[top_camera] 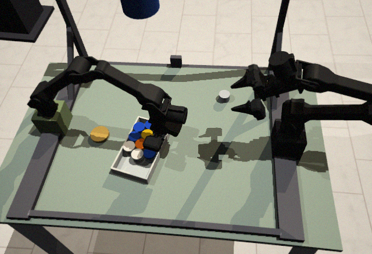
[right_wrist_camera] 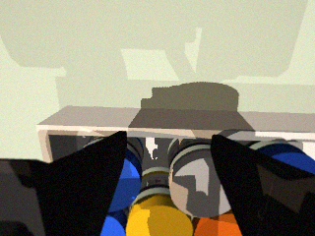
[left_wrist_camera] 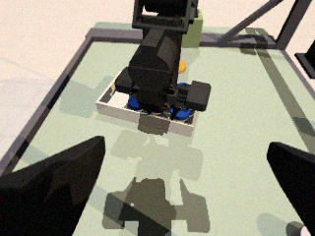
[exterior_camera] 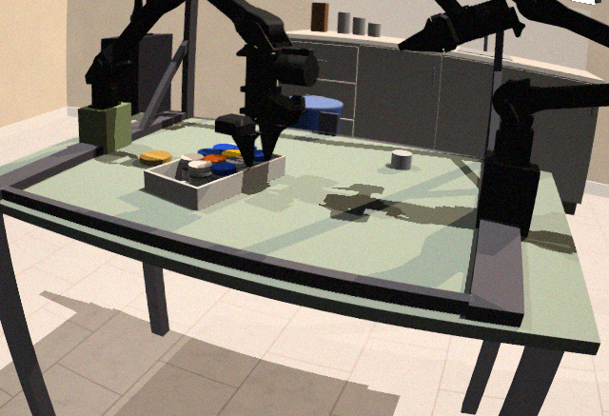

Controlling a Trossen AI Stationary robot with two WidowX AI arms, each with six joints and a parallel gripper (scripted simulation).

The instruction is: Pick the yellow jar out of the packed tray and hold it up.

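The yellow jar is 60 mm to the right of my right hand, 50 mm below it and 20 mm behind it. From my right hand the other things lie so: blue jar 50 mm below, 40 mm behind, 20 mm to the right; then flat orange disc 270 mm to the right, 70 mm below, 20 mm behind; then orange jar 80 mm to the right, 50 mm below, 30 mm ahead.
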